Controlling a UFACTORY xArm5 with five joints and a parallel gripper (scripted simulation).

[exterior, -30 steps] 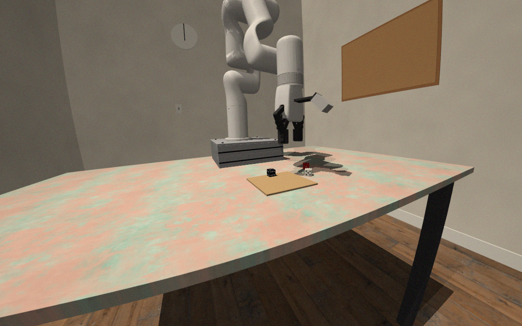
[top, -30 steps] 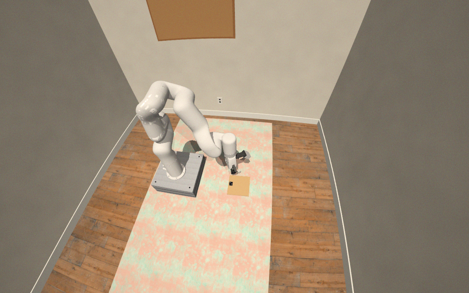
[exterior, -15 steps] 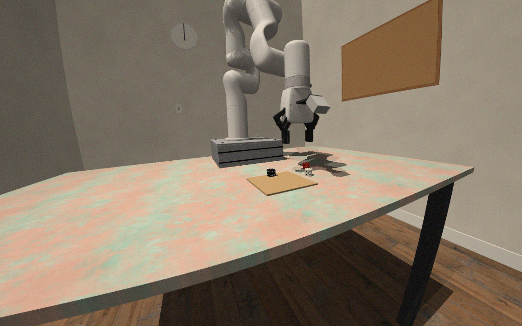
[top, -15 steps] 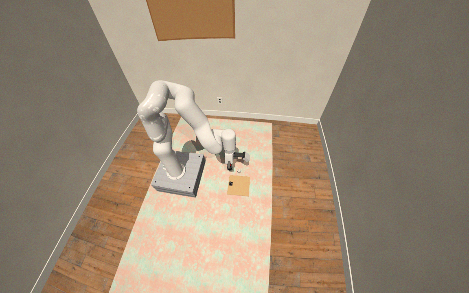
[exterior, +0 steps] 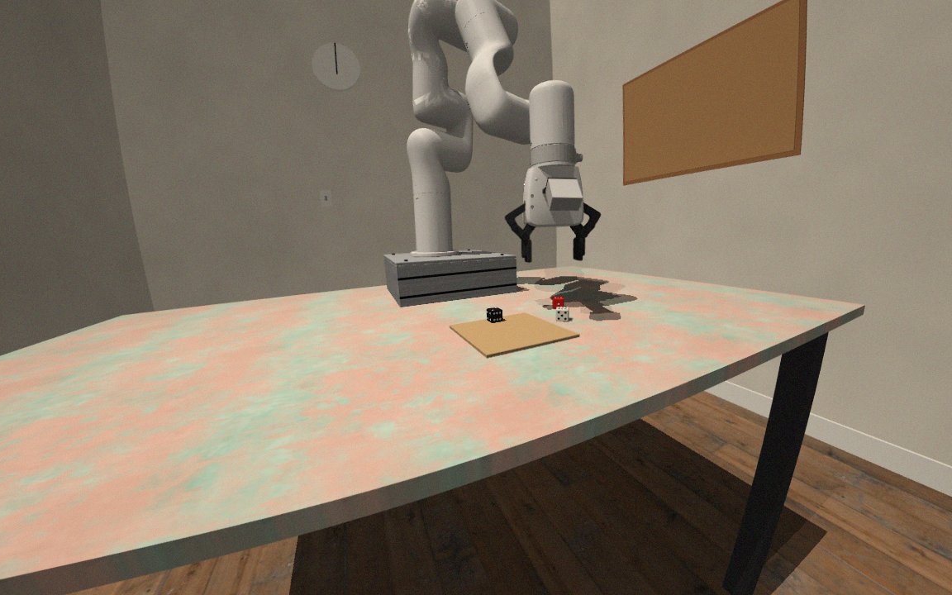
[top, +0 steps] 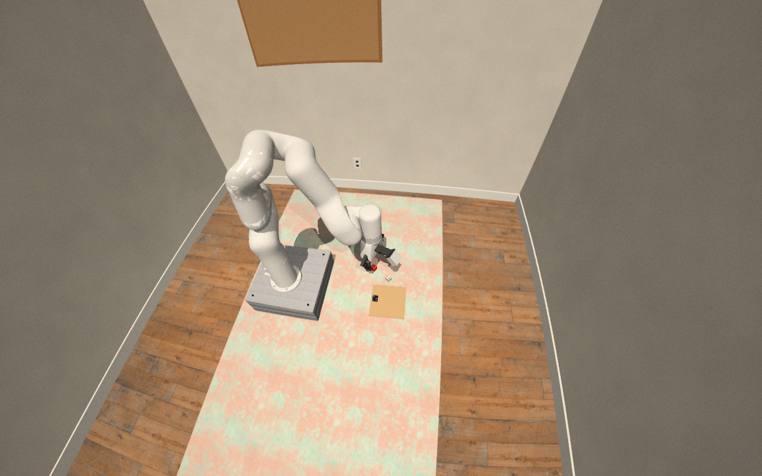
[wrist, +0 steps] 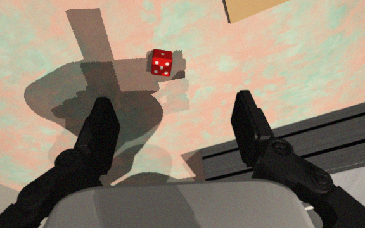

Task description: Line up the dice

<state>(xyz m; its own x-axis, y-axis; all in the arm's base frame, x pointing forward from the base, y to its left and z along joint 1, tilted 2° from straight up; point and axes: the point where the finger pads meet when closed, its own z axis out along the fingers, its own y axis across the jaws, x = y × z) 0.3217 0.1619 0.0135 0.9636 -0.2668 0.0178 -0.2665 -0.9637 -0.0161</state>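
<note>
Right now the red die is 90 mm below my hand, 10 mm to the left of it and 10 mm behind it. From my hand the other things lie so: black die: 130 mm to the right, 90 mm below, 30 mm ahead; then white die: 90 mm below, 70 mm ahead, 20 mm to the right; then tan mat: 120 mm to the right, 100 mm below, 90 mm ahead.
</note>
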